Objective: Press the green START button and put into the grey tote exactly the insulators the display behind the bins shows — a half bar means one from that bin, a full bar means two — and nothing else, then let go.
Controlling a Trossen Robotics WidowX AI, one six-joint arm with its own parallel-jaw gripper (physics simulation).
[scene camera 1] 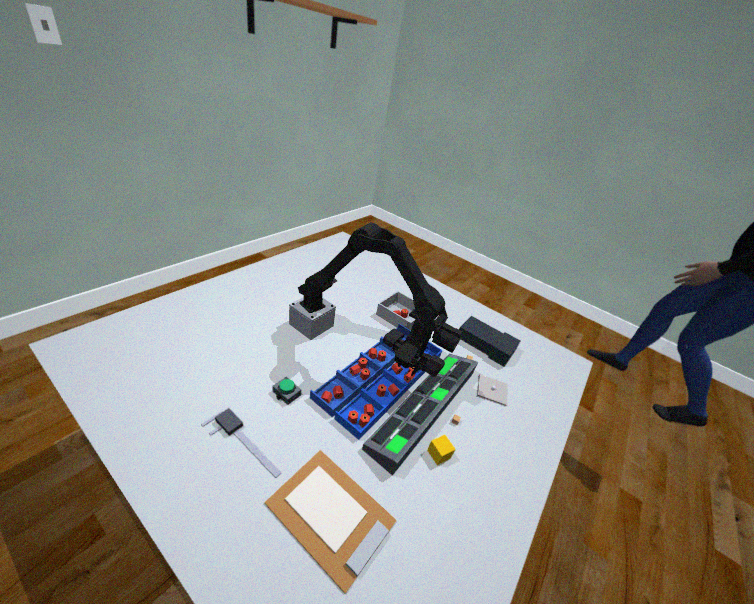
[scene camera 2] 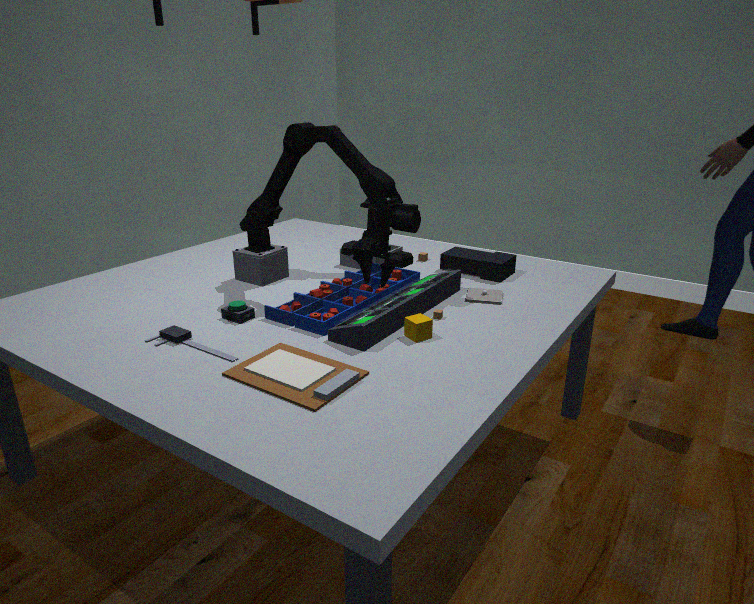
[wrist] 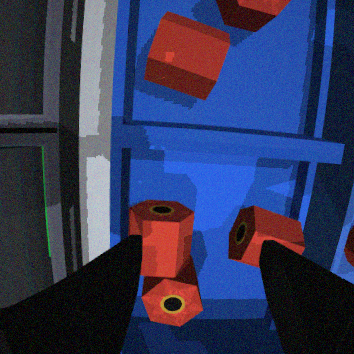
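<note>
My gripper (scene camera 1: pixel 405 369) (scene camera 2: pixel 376 283) (wrist: pixel 201 248) is part-open and empty, low over a blue bin beside the display. In the wrist view, one red insulator (wrist: pixel 167 250) is by the left fingertip, touching or overlapping another (wrist: pixel 172 316); a third (wrist: pixel 282 230) is partly behind the right fingertip. The blue bins (scene camera 2: pixel 295 322) (wrist: pixel 235 142) hold more insulators. The display (scene camera 1: pixel 385 458) (scene camera 2: pixel 371 334) shows three green areas in scene camera 1; the arm may hide part. The grey tote (scene camera 1: pixel 385 311) (scene camera 2: pixel 347 257) holds red insulators, partly hidden. The green START button (scene camera 1: pixel 286 385) (scene camera 2: pixel 236 305) is uncovered.
A black box (scene camera 1: pixel 489 339) (scene camera 2: pixel 478 264) and pale plate (scene camera 1: pixel 492 391) (scene camera 2: pixel 483 297) lie beyond the display. A yellow cube (scene camera 1: pixel 441 449) (scene camera 2: pixel 417 327) is beside it. A caliper (scene camera 1: pixel 228 420) (scene camera 2: pixel 174 333) and clipboard (scene camera 1: pixel 314 542) (scene camera 2: pixel 270 385) lie on the table's near side.
</note>
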